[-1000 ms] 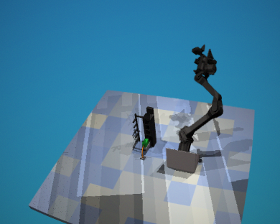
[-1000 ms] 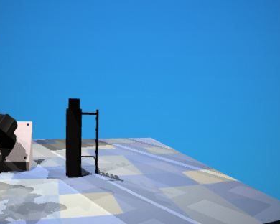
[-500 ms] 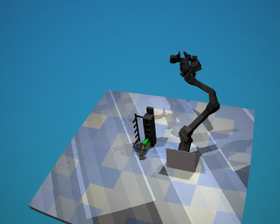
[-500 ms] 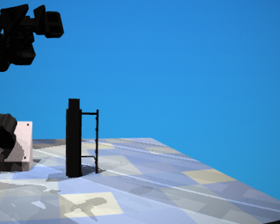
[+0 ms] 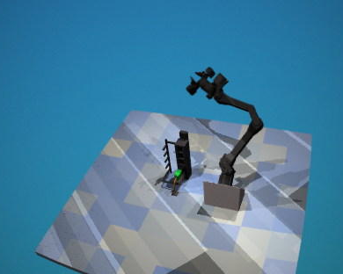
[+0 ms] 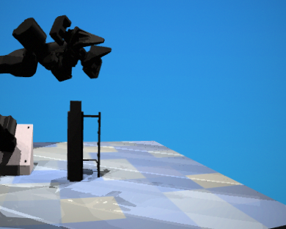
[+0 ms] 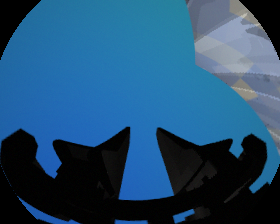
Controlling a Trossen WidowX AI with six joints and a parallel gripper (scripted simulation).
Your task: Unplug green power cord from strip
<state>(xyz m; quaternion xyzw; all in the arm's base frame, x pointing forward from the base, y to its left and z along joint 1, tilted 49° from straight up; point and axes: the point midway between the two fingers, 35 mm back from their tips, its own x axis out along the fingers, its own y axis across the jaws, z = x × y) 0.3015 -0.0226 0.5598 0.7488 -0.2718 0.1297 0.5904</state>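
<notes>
Now: gripper tip 9 cm past the green plug, 43 cm to the right of it and 34 cm above it.
</notes>
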